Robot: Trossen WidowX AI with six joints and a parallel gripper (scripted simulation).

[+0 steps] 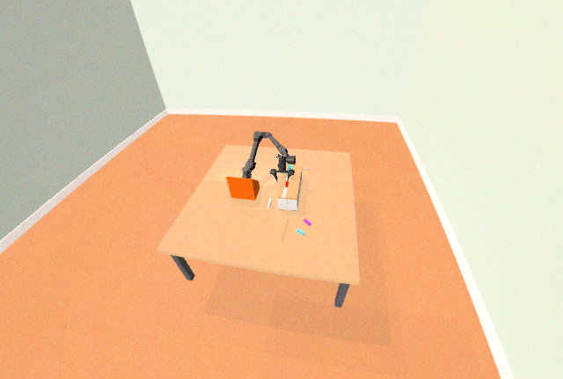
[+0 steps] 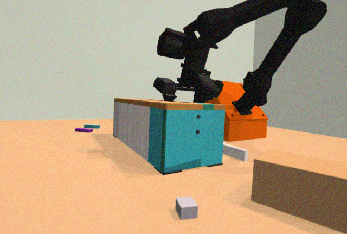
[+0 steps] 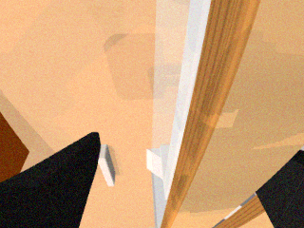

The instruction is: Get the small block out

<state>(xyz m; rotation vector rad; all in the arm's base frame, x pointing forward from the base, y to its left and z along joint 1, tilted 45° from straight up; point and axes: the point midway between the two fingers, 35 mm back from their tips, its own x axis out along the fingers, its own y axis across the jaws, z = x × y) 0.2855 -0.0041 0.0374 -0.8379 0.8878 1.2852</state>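
The red block is 5 cm ahead of my gripper tip and 2 cm to the right of it. From my gripper tip the other things lie so: long box 3 cm ahead, 2 cm to the right, 2 cm below; tan block 4 cm ahead, 35 cm to the left, 6 cm below; grey cube 19 cm ahead, 28 cm to the left, 8 cm below.
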